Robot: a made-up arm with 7 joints.
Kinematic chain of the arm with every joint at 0, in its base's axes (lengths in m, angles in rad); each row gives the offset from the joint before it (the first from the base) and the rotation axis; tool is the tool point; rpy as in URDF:
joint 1: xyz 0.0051 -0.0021 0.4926 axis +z
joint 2: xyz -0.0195 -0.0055 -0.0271 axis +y
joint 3: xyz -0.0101 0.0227 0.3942 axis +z
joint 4: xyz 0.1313 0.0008 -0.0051 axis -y
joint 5: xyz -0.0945 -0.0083 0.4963 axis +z
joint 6: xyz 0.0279 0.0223 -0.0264 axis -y
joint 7: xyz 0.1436 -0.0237 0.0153 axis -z
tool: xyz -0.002 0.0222 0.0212 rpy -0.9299 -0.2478 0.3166
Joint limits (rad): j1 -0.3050..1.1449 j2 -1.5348..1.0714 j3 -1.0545..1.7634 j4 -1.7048..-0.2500 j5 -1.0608..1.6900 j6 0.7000..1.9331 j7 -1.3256..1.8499
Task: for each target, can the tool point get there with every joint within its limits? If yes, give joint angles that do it. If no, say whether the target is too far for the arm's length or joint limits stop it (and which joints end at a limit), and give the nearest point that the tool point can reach.
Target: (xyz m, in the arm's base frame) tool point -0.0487 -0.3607 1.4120
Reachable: yes | joints 0.1724 -0.4968 -0.7657 -0.8808 0.3752 1.7000 0.3209
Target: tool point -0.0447 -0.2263 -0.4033
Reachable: no: joint limits stop it (at a limit: joint 1, joint 2, joint 4, joint 6) | nearest point 0.4666 -0.3551 -0.0038 | short by 0.662 m
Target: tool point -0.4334 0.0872 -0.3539
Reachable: no: joint limits stop it (at a limit: joint 2, joint 3, joint 4, joint 6) | nearest point -0.7945 0.1607 0.2135 | short by 0.677 m
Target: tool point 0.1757 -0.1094 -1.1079
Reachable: no: too far | nearest point 0.5359 -0.1859 -0.0318 | short by 1.137 m
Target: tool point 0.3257 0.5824 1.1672
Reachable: yes | joints 0.8823 0.1397 0.1858 -1.0737 0.3686 1.7650 -0.3817
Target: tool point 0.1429 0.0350 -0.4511
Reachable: no: joint limits stop it (at a limit: joint 2, joint 4, joint 6) | nearest point 0.5476 0.1440 -0.0324 | short by 0.592 m
